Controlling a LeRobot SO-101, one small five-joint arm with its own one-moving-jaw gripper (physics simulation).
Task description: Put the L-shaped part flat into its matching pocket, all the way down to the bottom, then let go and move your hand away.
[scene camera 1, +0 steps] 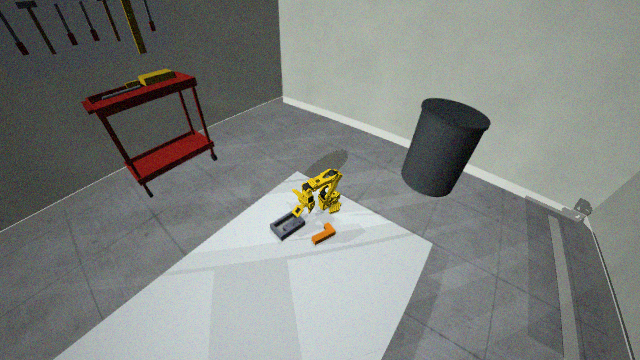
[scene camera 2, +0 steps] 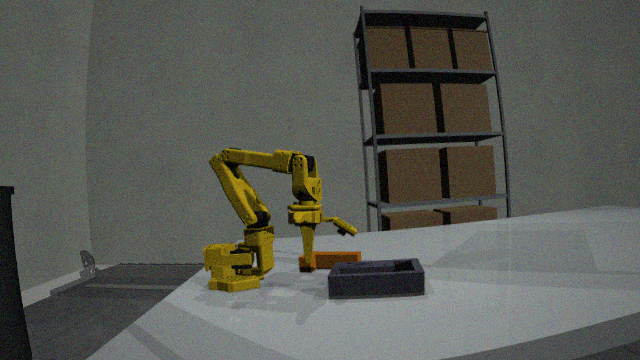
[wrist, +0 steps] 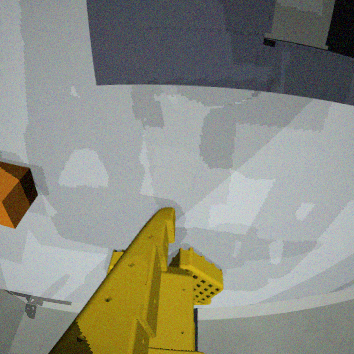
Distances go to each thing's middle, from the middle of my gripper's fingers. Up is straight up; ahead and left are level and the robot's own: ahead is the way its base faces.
Scene:
The orange L-shaped part (scene camera 2: 320, 259) lies 180 mm to the left of my hand, 110 mm below it and 40 mm ahead of it.

